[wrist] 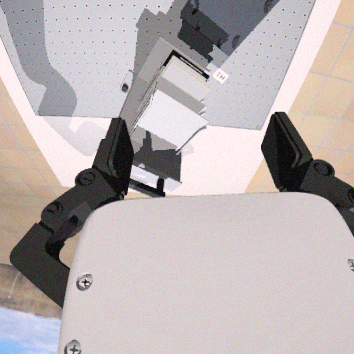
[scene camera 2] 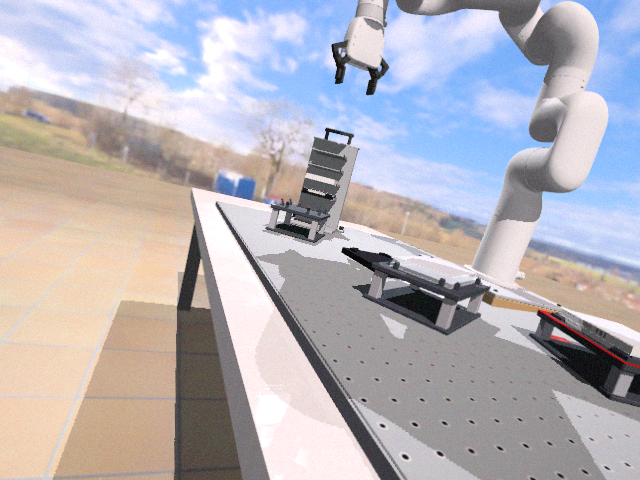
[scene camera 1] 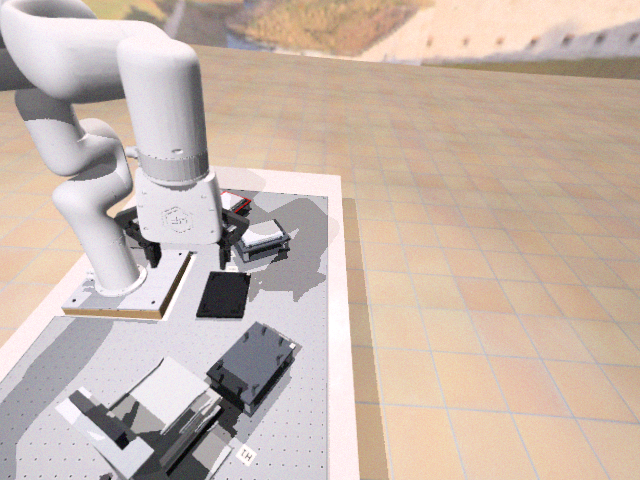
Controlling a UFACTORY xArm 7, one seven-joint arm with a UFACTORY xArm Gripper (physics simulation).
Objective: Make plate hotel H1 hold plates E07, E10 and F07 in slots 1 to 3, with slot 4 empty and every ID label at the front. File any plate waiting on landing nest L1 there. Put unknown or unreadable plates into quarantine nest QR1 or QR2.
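Seen in the pictures: gripper, between the fingertips: [wrist: 197, 131] [scene camera 2: 354, 89] [scene camera 1: 191, 263]; arm's base, origin of its link: [scene camera 2: 489, 278] [scene camera 1: 122, 280].
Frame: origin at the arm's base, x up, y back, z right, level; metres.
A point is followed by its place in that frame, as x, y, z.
Note:
Plate hotel H1 [scene camera 1: 136, 454] @(0.251, -0.297, 0.518) [scene camera 2: 345, 191] @(0.110, -0.199, 0.437) [wrist: 150, 67] @(-0.012, -0.233, 0.415) stands upright at the table's far end, with a handle on top. Its H1 label [scene camera 1: 246, 455] @(-0.019, -0.401, 0.432) [wrist: 220, 75] @(-0.019, -0.402, 0.431) lies beside its base. In scene camera 2, a pale plate edge [scene camera 2: 320, 179] @(0.125, -0.324, 0.366) and a dark-edged piece [scene camera 2: 317, 194] @(0.083, -0.322, 0.365) show in its middle slots; their IDs are unreadable. A white plate [scene camera 1: 262, 232] @(0.045, -0.371, -0.188) [scene camera 2: 434, 271] @(0.044, -0.410, -0.239) lies on a raised grey nest, probably L1. Another white plate [scene camera 1: 231, 199] @(0.035, -0.237, -0.390) [scene camera 2: 615, 330] @(0.035, -0.224, -0.363) lies on a red-rimmed quarantine nest. My gripper [scene camera 1: 188, 262] @(0.367, -0.322, 0.303) [scene camera 2: 354, 88] @(0.367, -0.322, 0.303) [wrist: 197, 131] @(0.367, -0.322, 0.303) is open and empty, high above the table.
A dark raised stand with corner posts [scene camera 1: 253, 361] @(0.040, -0.397, 0.270) [scene camera 2: 299, 210] @(0.041, -0.421, 0.221) [wrist: 220, 22] @(0.041, -0.375, 0.303) is close beside the hotel. A flat black tray [scene camera 1: 223, 294] @(-0.008, -0.283, 0.036) [scene camera 2: 361, 255] @(-0.007, -0.332, 0.049) lies between this stand and the grey nest. The arm's base plate [scene camera 1: 170, 281] @(0.007, -0.132, 0.005) is beside the tray. The arm hides part of the table in scene camera 1.

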